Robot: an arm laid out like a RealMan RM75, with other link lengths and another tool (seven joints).
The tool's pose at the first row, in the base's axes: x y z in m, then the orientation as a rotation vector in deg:
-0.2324 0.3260 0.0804 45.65 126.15 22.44
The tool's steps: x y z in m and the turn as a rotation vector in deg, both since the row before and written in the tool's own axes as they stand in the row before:
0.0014 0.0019 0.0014 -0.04 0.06 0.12
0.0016 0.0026 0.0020 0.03 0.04 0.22
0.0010 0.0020 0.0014 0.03 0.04 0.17
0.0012 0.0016 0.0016 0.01 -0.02 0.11
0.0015 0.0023 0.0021 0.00 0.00 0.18
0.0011 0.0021 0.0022 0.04 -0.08 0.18
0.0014 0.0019 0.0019 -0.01 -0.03 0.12
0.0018 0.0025 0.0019 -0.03 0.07 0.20
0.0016 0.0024 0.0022 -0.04 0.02 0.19
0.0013 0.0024 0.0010 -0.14 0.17 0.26
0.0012 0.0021 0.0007 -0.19 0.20 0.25
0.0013 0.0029 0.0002 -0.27 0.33 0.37
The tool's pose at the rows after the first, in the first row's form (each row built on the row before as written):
-0.2313 0.3284 0.0796 45.76 126.15 22.57
-0.2296 0.3315 0.0787 46.02 126.13 22.67
-0.2282 0.3337 0.0782 46.23 126.12 22.74
-0.2270 0.3357 0.0773 46.36 126.07 22.77
-0.2253 0.3385 0.0762 46.56 126.01 22.86
-0.2234 0.3409 0.0752 46.79 125.89 22.87
-0.2219 0.3433 0.0741 46.92 125.82 22.93
-0.2203 0.3464 0.0731 47.13 125.81 23.09
-0.2185 0.3493 0.0720 47.32 125.75 23.24
-0.2174 0.3520 0.0719 47.53 125.77 23.60
-0.2166 0.3544 0.0719 47.70 125.80 24.03
-0.2159 0.3574 0.0726 47.96 125.88 24.66

